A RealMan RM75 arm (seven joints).
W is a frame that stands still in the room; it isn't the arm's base.
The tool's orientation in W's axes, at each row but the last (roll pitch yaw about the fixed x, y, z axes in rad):
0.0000 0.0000 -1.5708
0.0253 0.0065 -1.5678
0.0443 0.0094 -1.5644
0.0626 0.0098 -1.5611
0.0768 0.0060 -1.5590
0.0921 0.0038 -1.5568
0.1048 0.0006 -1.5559
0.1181 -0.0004 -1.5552
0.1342 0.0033 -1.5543
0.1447 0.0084 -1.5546
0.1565 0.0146 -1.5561
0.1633 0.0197 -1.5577
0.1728 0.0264 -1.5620
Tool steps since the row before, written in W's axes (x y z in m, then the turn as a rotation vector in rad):
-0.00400 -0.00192 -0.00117 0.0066 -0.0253 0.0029
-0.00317 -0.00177 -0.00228 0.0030 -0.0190 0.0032
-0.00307 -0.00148 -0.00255 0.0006 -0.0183 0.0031
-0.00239 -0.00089 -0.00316 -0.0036 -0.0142 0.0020
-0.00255 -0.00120 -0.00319 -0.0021 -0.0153 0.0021
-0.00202 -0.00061 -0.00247 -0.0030 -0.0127 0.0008
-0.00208 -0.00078 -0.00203 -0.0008 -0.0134 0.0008
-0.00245 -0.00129 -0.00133 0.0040 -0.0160 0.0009
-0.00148 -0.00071 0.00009 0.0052 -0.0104 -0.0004
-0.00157 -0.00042 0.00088 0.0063 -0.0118 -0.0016
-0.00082 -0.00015 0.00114 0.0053 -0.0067 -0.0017
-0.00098 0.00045 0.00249 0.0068 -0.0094 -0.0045
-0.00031 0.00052 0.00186 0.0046 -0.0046 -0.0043
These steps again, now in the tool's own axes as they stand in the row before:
0.00192 -0.00400 -0.00117 0.0253 0.0066 0.0029
0.00178 -0.00323 -0.00219 0.0190 0.0030 0.0032
0.00148 -0.00319 -0.00240 0.0183 0.0006 0.0032
0.00090 -0.00259 -0.00300 0.0141 -0.0036 0.0024
0.00119 -0.00280 -0.00298 0.0153 -0.0021 0.0024
0.00059 -0.00225 -0.00227 0.0127 -0.0031 0.0011
0.00075 -0.00229 -0.00180 0.0134 -0.0009 0.0009
0.00125 -0.00261 -0.00103 0.0161 0.0038 0.0004
0.00069 -0.00147 0.00029 0.0105 0.0049 -0.0010
0.00039 -0.00143 0.00110 0.0119 0.0058 -0.0024
0.00012 -0.00063 0.00126 0.0068 0.0049 -0.0024
-0.00051 -0.00056 0.00261 0.0096 0.0059 -0.0053
-0.00057 0.00002 0.00187 0.0048 0.0038 -0.0049

